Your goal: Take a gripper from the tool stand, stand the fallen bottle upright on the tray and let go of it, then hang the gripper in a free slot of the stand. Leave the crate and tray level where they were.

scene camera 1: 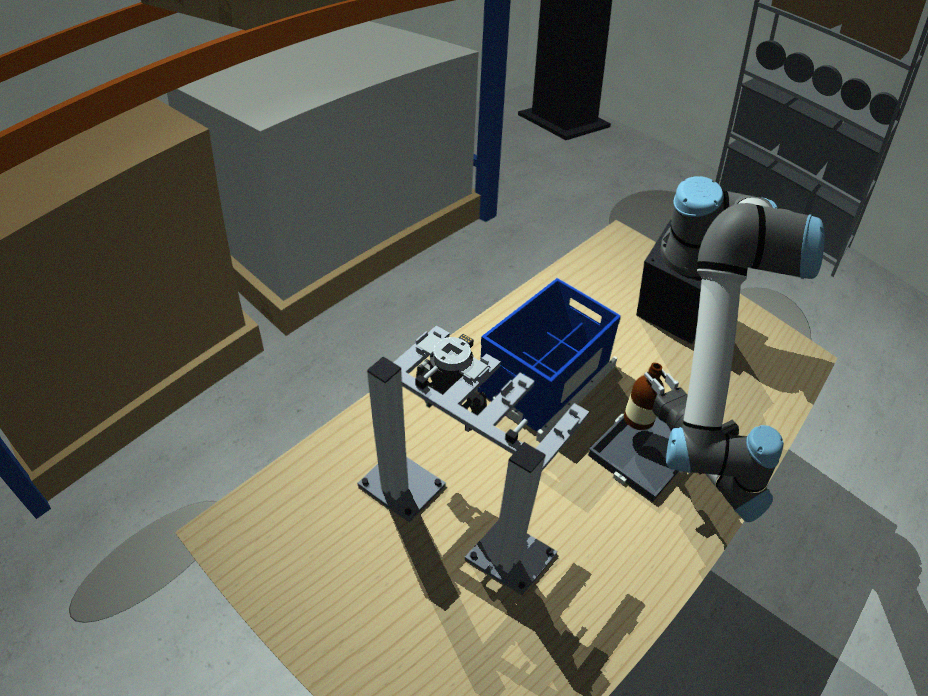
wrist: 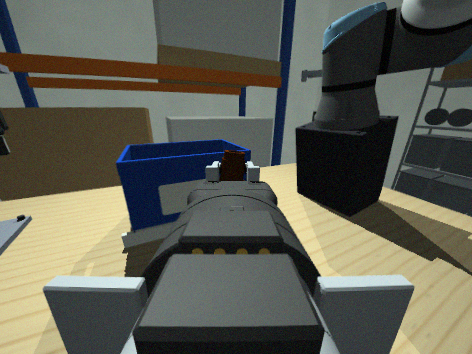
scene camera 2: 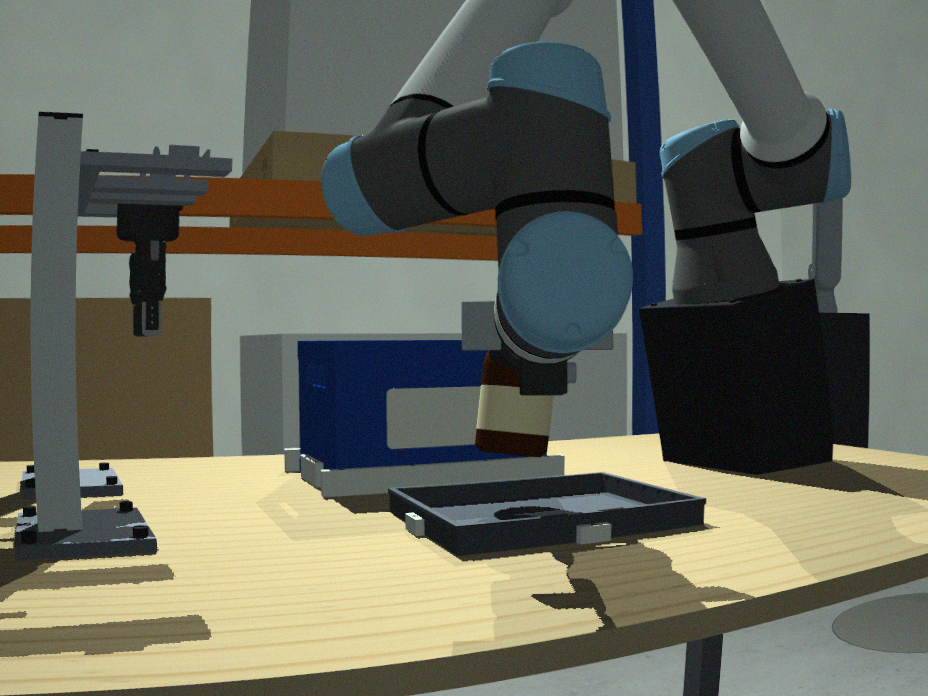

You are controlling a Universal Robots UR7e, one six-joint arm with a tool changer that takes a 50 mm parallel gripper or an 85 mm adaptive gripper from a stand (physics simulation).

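Frame: origin at the arm's base, x ahead, y down, z left, level; metres.
Seen in the pictures: arm's base at its link origin: [scene camera 1: 688, 253] [wrist: 343, 122] [scene camera 2: 726, 293].
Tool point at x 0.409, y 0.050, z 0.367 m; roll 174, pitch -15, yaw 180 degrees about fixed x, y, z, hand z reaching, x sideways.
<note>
Offsets run from my tool point to a thing's top centre. "pt": to the spot under its first point.
My gripper [scene camera 1: 659, 380] [wrist: 232, 172] is shut on the brown bottle @(dx -0.041, dy -0.027, dz -0.177 m) [scene camera 1: 642, 394] [scene camera 2: 514, 408] [wrist: 233, 162] with a cream label. It holds the bottle near the neck, leaning slightly from upright, with its base above the dark tray @(dx -0.048, dy +0.163, dz -0.125 m) [scene camera 2: 517, 537]. In the scene camera 2 view, the wrist hides the fingers and the neck. The tray lies flat on the table. The tool stand [scene camera 1: 388, 427] [scene camera 2: 56, 322] bears another gripper [scene camera 1: 452, 355] [scene camera 2: 148, 262], which hangs from it. The holders at the stand's near right end carry no gripper.
A blue crate @(dx +0.011, dy +0.013, dz -0.428 m) [scene camera 1: 577, 374] [scene camera 2: 344, 404] [wrist: 145, 187] stands level behind the tray, between stand and robot base. The black robot pedestal [scene camera 1: 667, 303] [scene camera 2: 738, 382] [wrist: 342, 165] stands at the right back. A second stand post @(pt dx +0.424, dy -0.113, dz -0.098 m) [scene camera 1: 518, 494] rises left of the tray in the scene camera 1 view.
</note>
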